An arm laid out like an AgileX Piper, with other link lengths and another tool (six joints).
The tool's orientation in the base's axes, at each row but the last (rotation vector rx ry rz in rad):
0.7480, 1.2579, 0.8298
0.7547, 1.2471, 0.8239
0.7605, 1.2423, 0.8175
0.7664, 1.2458, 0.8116
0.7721, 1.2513, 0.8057
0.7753, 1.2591, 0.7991
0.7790, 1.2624, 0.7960
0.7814, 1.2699, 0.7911
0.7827, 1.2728, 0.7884
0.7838, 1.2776, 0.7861
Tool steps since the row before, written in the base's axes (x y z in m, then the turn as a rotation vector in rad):
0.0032, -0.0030, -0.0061, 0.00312, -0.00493, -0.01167
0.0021, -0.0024, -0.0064, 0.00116, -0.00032, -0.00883
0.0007, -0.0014, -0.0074, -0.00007, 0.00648, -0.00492
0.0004, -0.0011, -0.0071, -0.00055, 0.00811, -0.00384
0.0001, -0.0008, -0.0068, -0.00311, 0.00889, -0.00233
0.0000, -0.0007, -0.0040, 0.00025, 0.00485, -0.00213
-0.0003, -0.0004, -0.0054, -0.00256, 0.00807, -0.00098
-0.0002, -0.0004, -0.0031, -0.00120, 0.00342, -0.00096
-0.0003, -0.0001, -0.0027, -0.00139, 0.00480, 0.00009
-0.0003, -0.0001, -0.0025, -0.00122, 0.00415, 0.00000
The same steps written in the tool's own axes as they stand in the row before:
0.0008, -0.0071, 0.0023, 0.00193, -0.01283, 0.00138
0.0014, -0.0069, 0.0011, 0.00425, -0.00783, -0.00029
0.0026, -0.0071, -0.0004, 0.00799, -0.00089, -0.00122
0.0026, -0.0067, -0.0007, 0.00880, 0.00091, -0.00161
0.0027, -0.0062, -0.0009, 0.00838, 0.00285, -0.00396
0.0014, -0.0038, -0.0005, 0.00525, 0.00065, -0.00036
0.0023, -0.0048, -0.0010, 0.00708, 0.00352, -0.00319
0.0012, -0.0028, -0.0006, 0.00326, 0.00103, -0.00154
0.0012, -0.0023, -0.0006, 0.00388, 0.00266, -0.00169
0.0011, -0.0022, -0.0006, 0.00339, 0.00223, -0.00148

